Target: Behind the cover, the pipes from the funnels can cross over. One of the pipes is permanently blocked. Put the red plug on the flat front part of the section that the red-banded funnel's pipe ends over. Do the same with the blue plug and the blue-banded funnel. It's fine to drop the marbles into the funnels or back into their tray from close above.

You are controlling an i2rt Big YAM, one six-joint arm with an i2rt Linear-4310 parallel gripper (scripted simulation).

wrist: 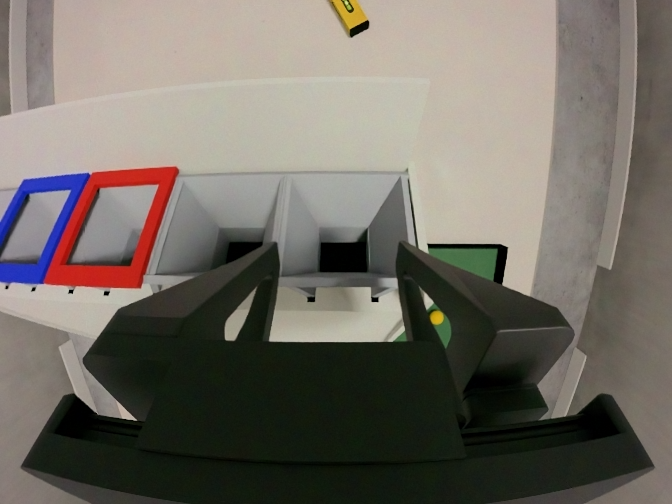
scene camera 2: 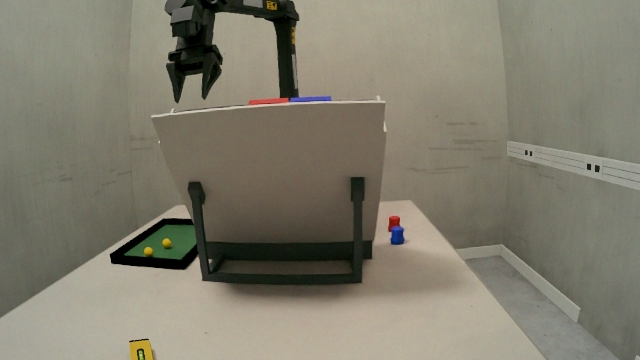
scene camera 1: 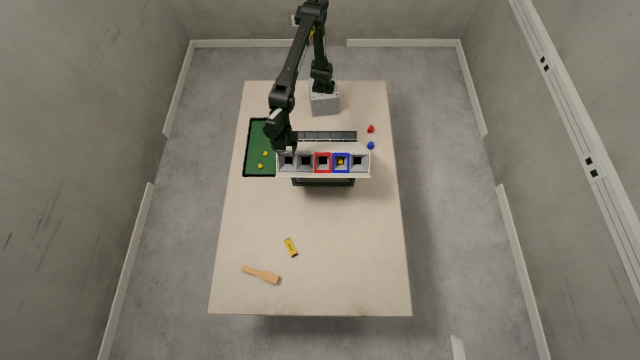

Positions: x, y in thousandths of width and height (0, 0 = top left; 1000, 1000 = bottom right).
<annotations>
A green marble tray shows in the wrist view (724, 517), in scene camera 2 (282, 643) and in scene camera 1 (402, 399).
</annotations>
